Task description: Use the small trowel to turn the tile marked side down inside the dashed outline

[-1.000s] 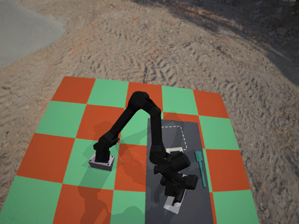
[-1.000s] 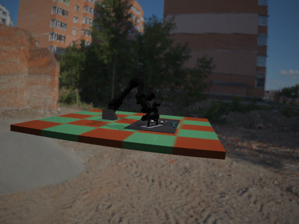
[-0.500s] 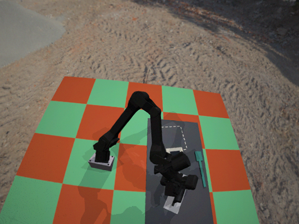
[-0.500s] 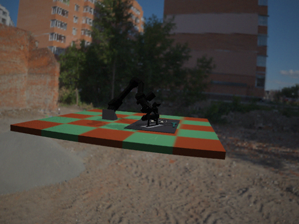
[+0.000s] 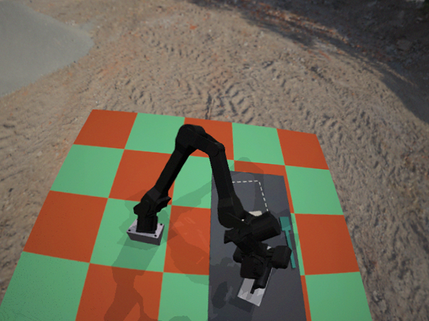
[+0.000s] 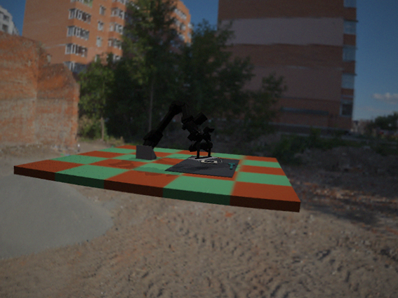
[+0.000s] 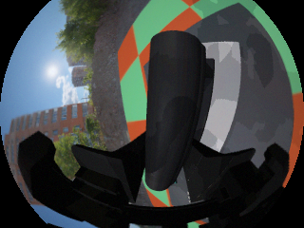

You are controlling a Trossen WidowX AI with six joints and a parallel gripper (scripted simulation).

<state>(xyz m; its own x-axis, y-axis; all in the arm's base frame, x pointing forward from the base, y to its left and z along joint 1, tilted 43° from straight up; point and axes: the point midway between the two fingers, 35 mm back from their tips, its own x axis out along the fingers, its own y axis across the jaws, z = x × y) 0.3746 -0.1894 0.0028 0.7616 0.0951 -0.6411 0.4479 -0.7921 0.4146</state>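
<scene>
Now: the dark mat 120 mm to the left of my gripper tip, 120 mm below it and 10 mm behind it. The rest, counted from my gripper tip: teal trowel: 130 mm to the left, 130 mm ahead, 100 mm below; then tile: 190 mm to the left, 100 mm below, 20 mm behind.
</scene>
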